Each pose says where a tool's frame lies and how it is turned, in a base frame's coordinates. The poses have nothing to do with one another.
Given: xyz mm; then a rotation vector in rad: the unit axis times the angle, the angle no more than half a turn.
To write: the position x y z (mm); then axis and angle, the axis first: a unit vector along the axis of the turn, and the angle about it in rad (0 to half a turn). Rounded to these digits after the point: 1 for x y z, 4 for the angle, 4 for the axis.
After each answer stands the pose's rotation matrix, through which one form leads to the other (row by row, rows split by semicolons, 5 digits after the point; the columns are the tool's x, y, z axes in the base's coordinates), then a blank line. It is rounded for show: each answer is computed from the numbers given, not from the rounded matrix.
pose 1, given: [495.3 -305.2 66.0 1.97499 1.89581 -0.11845]
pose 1, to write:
[495.3 -305.2 66.0 0.7207 0.6919 -0.0432 2.7402]
0.07714 0.97455 0.21047; 0.94077 -0.00125 -0.33903; -0.33014 0.22416 -0.91693

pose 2, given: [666.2 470.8 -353.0 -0.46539 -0.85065 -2.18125]
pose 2, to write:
[666.2 470.8 -353.0 -0.1950 -0.3564 -0.9138 2.3871]
-0.66288 0.74599 0.06387; -0.50580 -0.50907 0.69643; 0.55204 0.42935 0.71478

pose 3, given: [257.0 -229.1 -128.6 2.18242 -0.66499 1.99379]
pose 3, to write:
[257.0 -229.1 -128.6 0.7203 -0.2195 0.6580 3.0299]
0.04064 -0.38852 0.92054; -0.24185 -0.89773 -0.36822; 0.96946 -0.20767 -0.13045

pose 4, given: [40.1 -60.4 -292.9 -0.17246 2.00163 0.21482]
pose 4, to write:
[40.1 -60.4 -292.9 -0.0854 0.9907 0.1063 2.0205]
-0.42424 -0.21706 0.87915; -0.02557 0.97333 0.22798; -0.90519 0.07424 -0.41848

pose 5, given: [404.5 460.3 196.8 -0.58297 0.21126 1.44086]
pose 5, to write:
[404.5 460.3 196.8 -0.3716 0.1347 0.9186 1.5686]
0.14000 -0.96850 -0.20595; 0.86861 0.02028 0.49509; -0.47531 -0.24820 0.84408

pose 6, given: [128.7 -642.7 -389.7 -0.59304 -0.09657 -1.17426]
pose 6, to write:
[128.7 -642.7 -389.7 -0.4496 -0.0732 -0.8902 1.3191]
0.40088 0.88688 0.22964; -0.83745 0.25311 0.48436; 0.37145 -0.38648 0.84419

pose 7, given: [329.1 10.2 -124.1 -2.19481 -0.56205 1.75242]
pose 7, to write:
[329.1 10.2 -124.1 -0.7663 -0.1962 0.6118 2.8643]
0.19012 0.12748 -0.97345; 0.46248 -0.88625 -0.02574; -0.86600 -0.44531 -0.22745

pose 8, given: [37.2 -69.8 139.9 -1.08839 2.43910 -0.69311]
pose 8, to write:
[37.2 -69.8 139.9 -0.3944 0.8839 -0.2512 2.7594]
-0.62792 -0.57846 0.52068; -0.76583 0.57844 -0.28092; -0.13868 -0.57515 -0.80621

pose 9, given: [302.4 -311.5 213.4 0.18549 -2.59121 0.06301]
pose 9, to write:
[302.4 -311.5 213.4 0.0714 -0.9972 0.0242 2.5986]
-0.84671 -0.14465 -0.51201; -0.11959 0.98945 -0.08176; 0.51844 -0.00800 -0.85508

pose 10, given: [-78.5 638.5 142.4 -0.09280 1.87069 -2.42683]
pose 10, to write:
[-78.5 638.5 142.4 -0.0303 0.6102 -0.7916 3.0655]
-0.99528 0.02325 0.09422; -0.09703 -0.25343 -0.96248; 0.00150 -0.96708 0.25449

